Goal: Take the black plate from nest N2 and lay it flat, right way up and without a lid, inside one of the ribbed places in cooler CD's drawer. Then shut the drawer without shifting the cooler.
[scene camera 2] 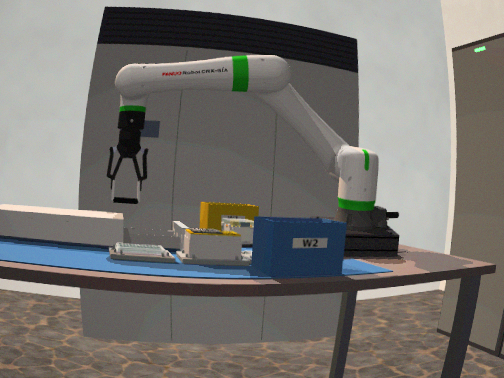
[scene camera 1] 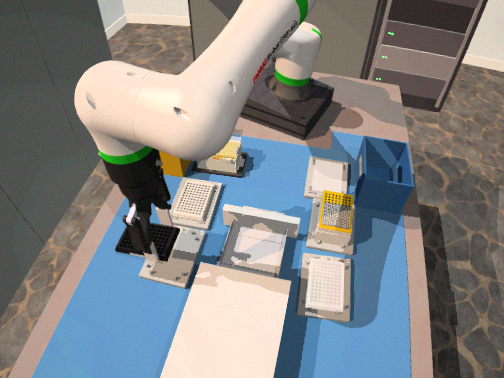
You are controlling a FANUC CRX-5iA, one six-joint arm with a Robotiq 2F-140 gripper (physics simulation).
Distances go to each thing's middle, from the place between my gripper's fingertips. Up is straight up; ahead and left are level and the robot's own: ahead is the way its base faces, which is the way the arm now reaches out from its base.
The drawer (scene camera 1: 255,243) lies 5 cm behind my hand, 20 cm to the left of it and 8 cm below it. Also, from my hand: grey nest (scene camera 1: 183,256): 3 cm behind, 11 cm below; black plate (scene camera 1: 164,237): 3 cm to the right; yellow-topped tip box (scene camera 1: 334,221): 22 cm behind, 38 cm to the left, 7 cm below.
